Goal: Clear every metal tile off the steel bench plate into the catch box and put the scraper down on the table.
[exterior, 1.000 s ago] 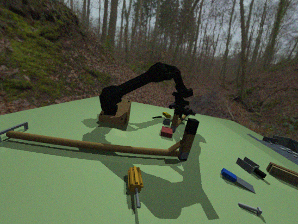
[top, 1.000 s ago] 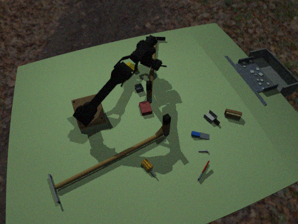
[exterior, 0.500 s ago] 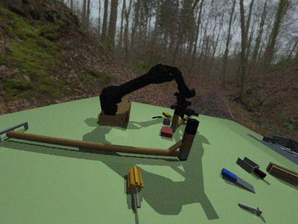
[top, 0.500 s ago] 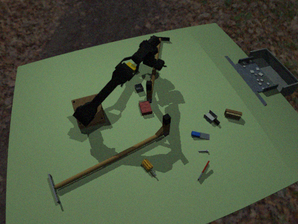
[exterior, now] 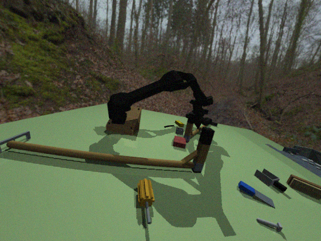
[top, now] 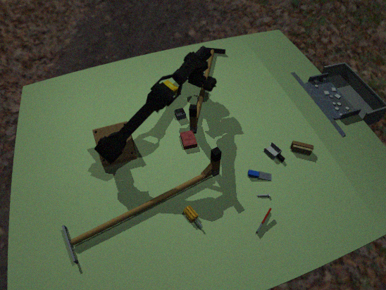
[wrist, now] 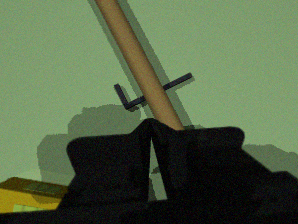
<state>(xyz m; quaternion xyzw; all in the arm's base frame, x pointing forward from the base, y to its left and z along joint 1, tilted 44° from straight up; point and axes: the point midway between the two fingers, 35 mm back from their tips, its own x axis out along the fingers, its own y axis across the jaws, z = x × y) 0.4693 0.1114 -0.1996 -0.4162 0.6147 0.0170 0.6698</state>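
Right now my gripper tip is 2 cm short of the long wooden scraper and 5 cm below it. Also, from my gripper tip: black hex key (2 cm ahead, 3 cm to the left, 1 cm below); yellow block (12 cm behind, 6 cm to the left); small grey box (16 cm behind, 13 cm to the right).
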